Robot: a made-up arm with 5 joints.
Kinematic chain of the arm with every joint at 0, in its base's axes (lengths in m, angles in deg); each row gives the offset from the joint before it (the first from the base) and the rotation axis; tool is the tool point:
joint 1: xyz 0 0 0.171 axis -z
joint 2: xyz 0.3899 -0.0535 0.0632 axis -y
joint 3: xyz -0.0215 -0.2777 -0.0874 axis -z
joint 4: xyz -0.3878 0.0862 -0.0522 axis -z
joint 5: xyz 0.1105 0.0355 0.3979 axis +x
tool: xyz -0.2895 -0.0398 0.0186
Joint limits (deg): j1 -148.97..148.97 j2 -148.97..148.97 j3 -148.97..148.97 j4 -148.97..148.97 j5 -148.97..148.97
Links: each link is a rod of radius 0.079 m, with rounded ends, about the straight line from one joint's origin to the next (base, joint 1, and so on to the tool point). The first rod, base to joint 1, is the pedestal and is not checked.
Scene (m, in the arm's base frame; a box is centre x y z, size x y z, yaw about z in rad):
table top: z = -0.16
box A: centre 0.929 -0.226 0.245 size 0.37 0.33 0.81 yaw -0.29
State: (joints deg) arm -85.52 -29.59 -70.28 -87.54 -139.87
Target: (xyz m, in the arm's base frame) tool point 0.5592 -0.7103 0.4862
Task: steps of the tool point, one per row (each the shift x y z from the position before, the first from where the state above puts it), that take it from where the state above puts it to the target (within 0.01 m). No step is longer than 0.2 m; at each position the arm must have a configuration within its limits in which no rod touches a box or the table.
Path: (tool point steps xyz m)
1: -0.0997 0.0509 0.0613
2: -0.1268 0.0417 0.0668
3: -0.1527 0.0251 0.0641
4: -0.1742 0.0005 0.0527
5: 0.1327 -0.0980 -0.0284
6: 0.0987 -0.1263 -0.0305
7: 0.0602 -0.1440 -0.0317
8: 0.0202 -0.1506 -0.0319
9: -0.0186 -0.1475 -0.0314
10: -0.0541 -0.1353 -0.0303
11: 0.0215 -0.1180 -0.0291
12: 0.0123 -0.1068 -0.0276
13: 0.0044 -0.0945 -0.0219
14: -0.0034 -0.0817 -0.0126

